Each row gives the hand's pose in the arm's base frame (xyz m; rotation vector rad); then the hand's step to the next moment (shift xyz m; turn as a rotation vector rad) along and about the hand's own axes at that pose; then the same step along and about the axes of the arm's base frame.
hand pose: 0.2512 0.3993 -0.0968 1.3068 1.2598 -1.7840
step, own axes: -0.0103 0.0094 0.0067 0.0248 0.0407 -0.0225
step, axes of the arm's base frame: 0.0091 -0.0105 0.0069 0.0349 0.0071 -0.0389
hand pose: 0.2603 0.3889 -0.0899 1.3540 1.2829 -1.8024
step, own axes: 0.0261 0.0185 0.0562 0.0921 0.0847 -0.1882
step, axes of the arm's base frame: -0.0169 -0.0554 -0.0287 0.1172 0.1479 -0.1244
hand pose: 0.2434 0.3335 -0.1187 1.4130 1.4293 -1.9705
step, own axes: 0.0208 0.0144 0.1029 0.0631 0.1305 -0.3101
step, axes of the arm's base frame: -0.0527 -0.0886 -0.0245 0.2269 0.2237 -0.1250
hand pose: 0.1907 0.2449 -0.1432 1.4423 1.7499 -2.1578
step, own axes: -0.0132 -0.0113 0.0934 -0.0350 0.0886 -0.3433
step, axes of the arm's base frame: -0.0571 -0.0749 0.0125 0.2824 0.2154 -0.0283
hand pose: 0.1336 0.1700 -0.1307 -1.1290 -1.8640 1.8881
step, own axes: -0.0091 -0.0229 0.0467 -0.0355 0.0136 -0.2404
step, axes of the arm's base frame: -0.0328 -0.0369 0.0187 0.1890 0.1505 0.0290
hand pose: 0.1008 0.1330 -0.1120 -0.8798 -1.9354 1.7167
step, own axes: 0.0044 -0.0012 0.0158 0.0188 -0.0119 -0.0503
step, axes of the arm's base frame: -0.0140 -0.0085 -0.0018 0.0179 0.0489 0.0178
